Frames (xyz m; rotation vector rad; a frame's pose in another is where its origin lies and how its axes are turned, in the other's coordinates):
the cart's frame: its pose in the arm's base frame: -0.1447 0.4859 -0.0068 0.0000 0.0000 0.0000
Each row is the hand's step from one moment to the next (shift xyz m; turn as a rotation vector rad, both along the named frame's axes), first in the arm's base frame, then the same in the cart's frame.
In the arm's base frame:
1: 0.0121 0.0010 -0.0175 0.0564 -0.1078 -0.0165
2: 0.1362 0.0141 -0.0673 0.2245 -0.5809 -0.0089
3: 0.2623 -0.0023 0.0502 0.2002 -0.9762 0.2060
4: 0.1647 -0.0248 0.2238 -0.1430 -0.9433 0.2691
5: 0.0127 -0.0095 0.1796 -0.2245 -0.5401 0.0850
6: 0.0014 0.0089 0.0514 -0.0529 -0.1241 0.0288
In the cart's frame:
1: 0.0121 0.0010 -0.0175 0.0564 -0.1078 -0.0165
2: 0.1362 0.0141 -0.0673 0.2245 -0.5809 -0.0089
3: 0.2623 -0.0023 0.0502 0.2002 -0.9762 0.2060
4: 0.1647 -0.0248 0.2238 -0.1430 -0.9433 0.2691
5: 0.0127 -0.0095 0.1796 -0.2245 -0.5401 0.0850
6: 0.0014 0.0089 0.0514 -0.0529 -0.1241 0.0288

